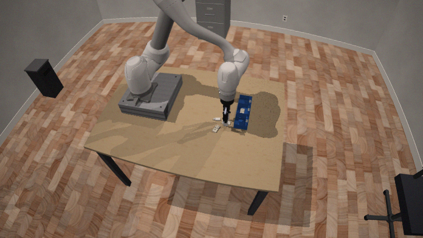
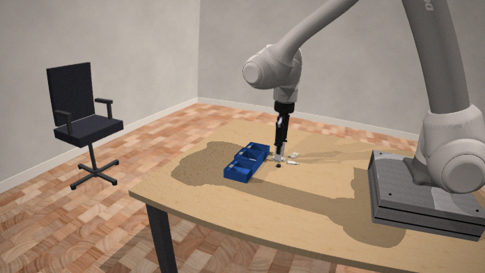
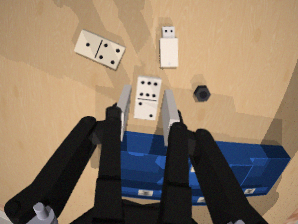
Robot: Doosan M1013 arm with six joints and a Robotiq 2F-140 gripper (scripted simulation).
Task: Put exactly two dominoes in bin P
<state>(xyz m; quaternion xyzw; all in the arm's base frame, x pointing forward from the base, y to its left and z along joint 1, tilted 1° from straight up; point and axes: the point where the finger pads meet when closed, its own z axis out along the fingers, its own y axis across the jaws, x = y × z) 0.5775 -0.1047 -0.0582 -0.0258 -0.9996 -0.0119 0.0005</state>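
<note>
Right now the blue bin block is 100 mm ahead of my hand, 90 mm to the left of it and 10 mm below it. The rest, counted from my hand: white usb stick: 60 mm behind, 30 mm below, 20 mm to the left; then small black nut: 60 mm to the left, 30 mm below, 10 mm behind; then domino: 90 mm to the left, 90 mm ahead, 20 mm below.
</note>
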